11 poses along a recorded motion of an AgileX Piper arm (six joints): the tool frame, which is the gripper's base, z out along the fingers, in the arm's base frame.
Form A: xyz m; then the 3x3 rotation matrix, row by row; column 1 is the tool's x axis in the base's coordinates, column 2 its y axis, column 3 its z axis. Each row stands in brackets.
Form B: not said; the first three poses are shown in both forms.
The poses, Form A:
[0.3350 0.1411 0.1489], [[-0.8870 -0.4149 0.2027], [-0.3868 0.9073 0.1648], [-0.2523 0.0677 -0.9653]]
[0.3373 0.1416 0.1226], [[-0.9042 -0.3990 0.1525], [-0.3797 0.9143 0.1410], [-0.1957 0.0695 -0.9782]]
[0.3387 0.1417 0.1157], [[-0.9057 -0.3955 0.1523], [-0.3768 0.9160 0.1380], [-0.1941 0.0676 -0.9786]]
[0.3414 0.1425 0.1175], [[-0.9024 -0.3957 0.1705], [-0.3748 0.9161 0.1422], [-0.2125 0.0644 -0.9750]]
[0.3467 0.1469 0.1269], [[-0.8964 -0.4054 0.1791], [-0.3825 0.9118 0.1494], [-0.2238 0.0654 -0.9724]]
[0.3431 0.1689 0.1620], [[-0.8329 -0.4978 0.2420], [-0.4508 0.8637 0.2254], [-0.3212 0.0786 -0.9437]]
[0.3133 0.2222 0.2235], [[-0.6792 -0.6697 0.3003], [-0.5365 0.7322 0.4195], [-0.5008 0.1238 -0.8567]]
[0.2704 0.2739 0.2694], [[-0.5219 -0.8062 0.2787], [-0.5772 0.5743 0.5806], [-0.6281 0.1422 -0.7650]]
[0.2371 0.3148 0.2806], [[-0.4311 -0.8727 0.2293], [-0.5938 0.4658 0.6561], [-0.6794 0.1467 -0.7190]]
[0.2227 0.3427 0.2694], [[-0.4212 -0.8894 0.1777], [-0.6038 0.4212 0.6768], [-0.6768 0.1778 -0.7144]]
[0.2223 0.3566 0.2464], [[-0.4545 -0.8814 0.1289], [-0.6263 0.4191 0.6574], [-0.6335 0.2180 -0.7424]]
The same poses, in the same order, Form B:
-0.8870 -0.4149 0.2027 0.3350; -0.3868 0.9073 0.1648 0.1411; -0.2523 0.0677 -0.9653 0.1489; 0 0 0 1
-0.9042 -0.3990 0.1525 0.3373; -0.3797 0.9143 0.1410 0.1416; -0.1957 0.0695 -0.9782 0.1226; 0 0 0 1
-0.9057 -0.3955 0.1523 0.3387; -0.3768 0.9160 0.1380 0.1417; -0.1941 0.0676 -0.9786 0.1157; 0 0 0 1
-0.9024 -0.3957 0.1705 0.3414; -0.3748 0.9161 0.1422 0.1425; -0.2125 0.0644 -0.9750 0.1175; 0 0 0 1
-0.8964 -0.4054 0.1791 0.3467; -0.3825 0.9118 0.1494 0.1469; -0.2238 0.0654 -0.9724 0.1269; 0 0 0 1
-0.8329 -0.4978 0.2420 0.3431; -0.4508 0.8637 0.2254 0.1689; -0.3212 0.0786 -0.9437 0.1620; 0 0 0 1
-0.6792 -0.6697 0.3003 0.3133; -0.5365 0.7322 0.4195 0.2222; -0.5008 0.1238 -0.8567 0.2235; 0 0 0 1
-0.5219 -0.8062 0.2787 0.2704; -0.5772 0.5743 0.5806 0.2739; -0.6281 0.1422 -0.7650 0.2694; 0 0 0 1
-0.4311 -0.8727 0.2293 0.2371; -0.5938 0.4658 0.6561 0.3148; -0.6794 0.1467 -0.7190 0.2806; 0 0 0 1
-0.4212 -0.8894 0.1777 0.2227; -0.6038 0.4212 0.6768 0.3427; -0.6768 0.1778 -0.7144 0.2694; 0 0 0 1
-0.4545 -0.8814 0.1289 0.2223; -0.6263 0.4191 0.6574 0.3566; -0.6335 0.2180 -0.7424 0.2464; 0 0 0 1

